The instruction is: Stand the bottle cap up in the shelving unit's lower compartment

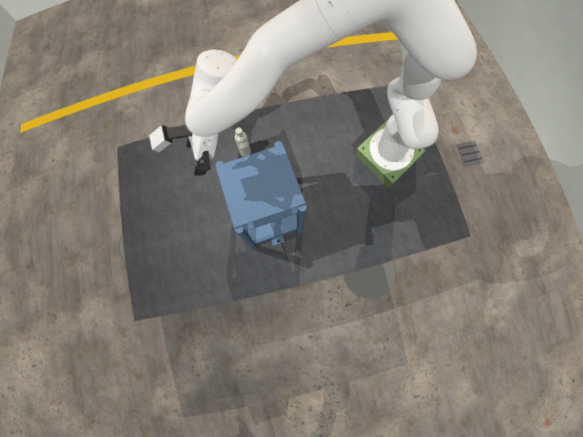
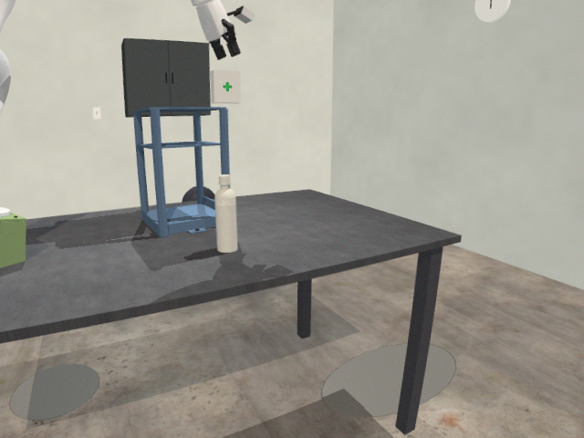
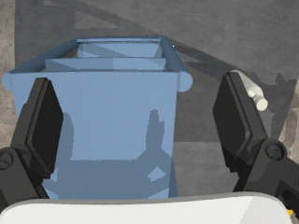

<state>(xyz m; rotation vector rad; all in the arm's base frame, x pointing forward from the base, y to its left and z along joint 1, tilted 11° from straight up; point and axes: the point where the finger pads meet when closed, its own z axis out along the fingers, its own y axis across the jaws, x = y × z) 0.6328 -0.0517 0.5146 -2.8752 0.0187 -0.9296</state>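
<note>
The white bottle is 400 mm below my hand, 250 mm to the right of it and 140 mm behind it. Round my hand: shelving unit 340 mm below, 140 mm behind, 70 mm to the left.
</note>
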